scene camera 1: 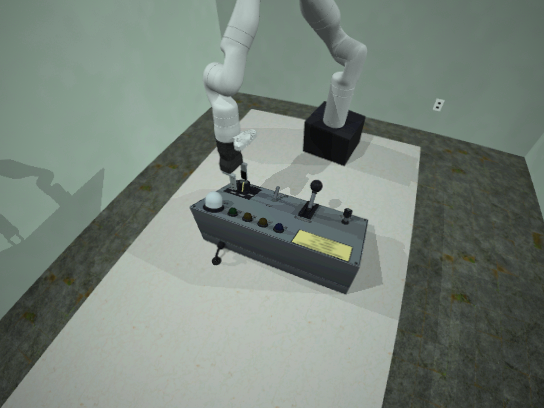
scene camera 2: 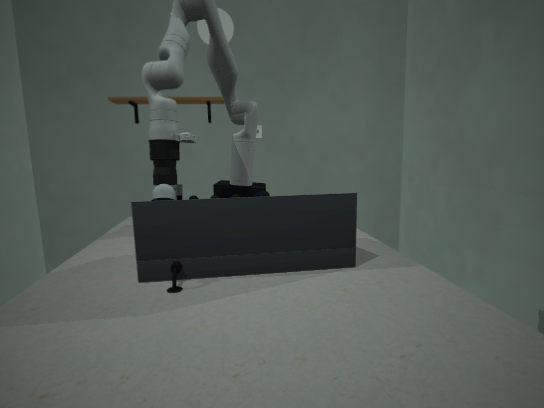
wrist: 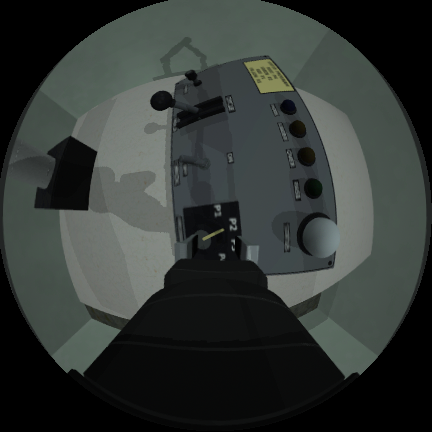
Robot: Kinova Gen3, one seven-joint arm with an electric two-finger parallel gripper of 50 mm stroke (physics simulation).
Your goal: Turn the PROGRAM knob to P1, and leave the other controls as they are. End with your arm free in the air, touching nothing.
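Places are measured from the arm's base along level axes (x down, y left, z ahead), in millimetres.
Pixels of known places: gripper, between the fingertips: (scene camera 1: 239, 183) (wrist: 215, 242); arm's base, origin of its link: (scene camera 1: 333, 121) (scene camera 2: 240, 184) (wrist: 48, 172).
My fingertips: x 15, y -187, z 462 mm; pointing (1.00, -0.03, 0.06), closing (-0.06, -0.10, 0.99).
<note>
Ahead of a thing's pixels: the offset from my fingertips to its top centre. "spot": to the spot under its first point.
The PROGRAM knob @(dx +0, dy +5, dz -13 mm) (scene camera 1: 243, 186) (wrist: 214, 234) is black with a yellow pointer line, on a black dial plate at one end of the grey control box (scene camera 1: 280, 255) (scene camera 2: 245, 230) (wrist: 260, 200). In the wrist view its pointer is directed toward the P2 label; P1 is beside it, and the lower labels are partly hidden by the gripper. My gripper (scene camera 1: 238, 180) (wrist: 215, 242) is open and empty, pointing down, its fingertips apart near the two sides of the knob. Whether a finger touches the knob I cannot tell. In scene camera 2 the fingertips are hidden behind the box.
A white dome @(spot: dx -73, dy +13, dz +145 mm) (scene camera 1: 214, 200) (scene camera 2: 164, 192) (wrist: 321, 237) stands close to the knob. A toggle switch @(dx +1, dy +124, dz -26 mm) (scene camera 1: 277, 193) (wrist: 195, 161), a ball-topped lever @(dx -34, dy +243, dz -79 mm) (scene camera 1: 316, 186) (wrist: 161, 100), a small black knob @(dx -7, dy +364, dz -31 mm) (scene camera 1: 347, 215) and several coloured buttons share the panel. A black crank @(spot: dx +126, dy +28, dz +231 mm) (scene camera 1: 216, 260) (scene camera 2: 174, 289) sticks out in front.
</note>
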